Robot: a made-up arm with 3 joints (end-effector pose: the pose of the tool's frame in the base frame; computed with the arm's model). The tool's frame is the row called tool. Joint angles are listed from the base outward.
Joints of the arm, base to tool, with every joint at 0 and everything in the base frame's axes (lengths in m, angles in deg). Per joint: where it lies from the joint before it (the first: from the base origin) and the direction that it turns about. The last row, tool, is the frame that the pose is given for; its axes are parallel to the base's.
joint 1: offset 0.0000 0.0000 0.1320 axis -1 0 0
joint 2: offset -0.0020 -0.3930 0.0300 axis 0 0 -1
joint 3: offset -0.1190 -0.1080 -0.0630 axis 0 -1 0
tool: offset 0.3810 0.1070 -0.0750
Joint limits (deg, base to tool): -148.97..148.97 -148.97..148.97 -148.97..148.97
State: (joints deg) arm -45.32 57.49 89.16
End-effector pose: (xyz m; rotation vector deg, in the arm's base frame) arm -0.0235 -0.5006 0.1191 -9.03 -55.50 -70.43
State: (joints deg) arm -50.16 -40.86 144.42
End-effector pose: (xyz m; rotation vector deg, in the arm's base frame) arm -0.2927 -0.6054 -0.2039 70.78 -143.00 -47.20
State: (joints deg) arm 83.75 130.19 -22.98
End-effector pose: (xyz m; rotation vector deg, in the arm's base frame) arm -0.1334 -0.3089 0.6485 -20.17 -75.96 -102.72
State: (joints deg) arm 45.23 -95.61 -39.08
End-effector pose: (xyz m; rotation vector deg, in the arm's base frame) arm -0.0137 -0.4212 0.0861 -65.74 66.25 77.71
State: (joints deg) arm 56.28 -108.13 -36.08
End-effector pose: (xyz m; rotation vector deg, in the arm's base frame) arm -0.0461 -0.4061 0.1677 -71.06 76.80 87.04
